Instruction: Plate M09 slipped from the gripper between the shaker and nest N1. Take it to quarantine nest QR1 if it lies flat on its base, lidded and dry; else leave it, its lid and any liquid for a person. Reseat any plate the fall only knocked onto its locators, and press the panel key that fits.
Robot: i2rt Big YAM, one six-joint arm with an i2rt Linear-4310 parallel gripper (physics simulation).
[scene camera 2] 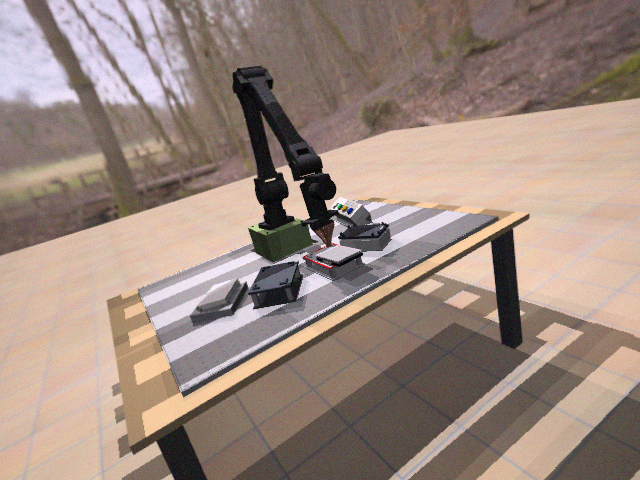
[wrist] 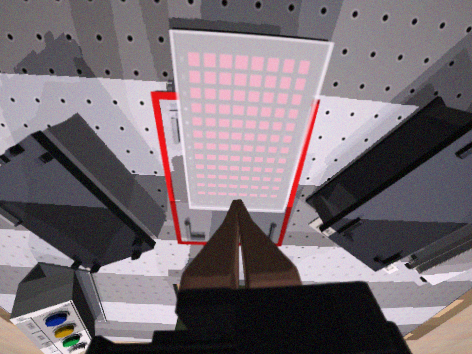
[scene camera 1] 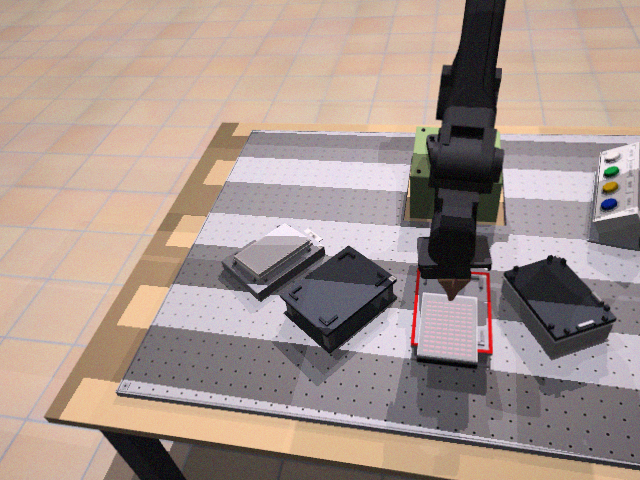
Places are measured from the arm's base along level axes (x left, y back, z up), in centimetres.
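Pixels of known places: gripper, fingertip midpoint: (scene camera 2: 329,246) (wrist: 237,205) (scene camera 1: 450,298); arm's base at its link origin: (scene camera 2: 276,224).
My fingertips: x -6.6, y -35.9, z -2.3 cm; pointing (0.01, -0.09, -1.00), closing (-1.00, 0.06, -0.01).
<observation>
Ahead of a thing's pixels: the offset from my fingertips to its top centre. "*": to the spot under its first point.
A plate with pink wells {dx -0.9, dy -4.4, dz -0.5 cm} (scene camera 1: 447,330) (scene camera 2: 338,254) (wrist: 240,125) lies pink side up, shifted frontward on the red-outlined nest {* dx +6.4, dy -0.4, dz -3.1 cm} (scene camera 1: 490,310) (wrist: 168,175); its front end overhangs the nest. My gripper (scene camera 1: 452,298) (scene camera 2: 328,244) (wrist: 237,205) is shut and empty, its tips near the plate's rear edge; contact is unclear. A grey plate {dx -30.6, dy +16.7, dz -2.4 cm} (scene camera 1: 273,250) (scene camera 2: 222,295) sits, seemingly tilted, on a low dark base at the left. A dark block with corner locators {dx -18.0, dy +5.2, dz -1.2 cm} (scene camera 1: 336,291) (scene camera 2: 276,276) (wrist: 410,215) bears no plate. The key panel {dx +35.8, dy +26.5, dz +1.3 cm} (scene camera 1: 622,206) (wrist: 45,295) has white, green, yellow and blue keys. Plate names and liquid are not discernible.
A dark unit with pins along its top {* dx +16.9, dy +0.0, dz -1.6 cm} (scene camera 1: 560,299) (scene camera 2: 364,232) (wrist: 65,200) stands right of the red-outlined nest in scene camera 1's view. The green arm base (scene camera 1: 421,198) (scene camera 2: 279,240) stands behind the nest. The dark block stands close on its other side.
</observation>
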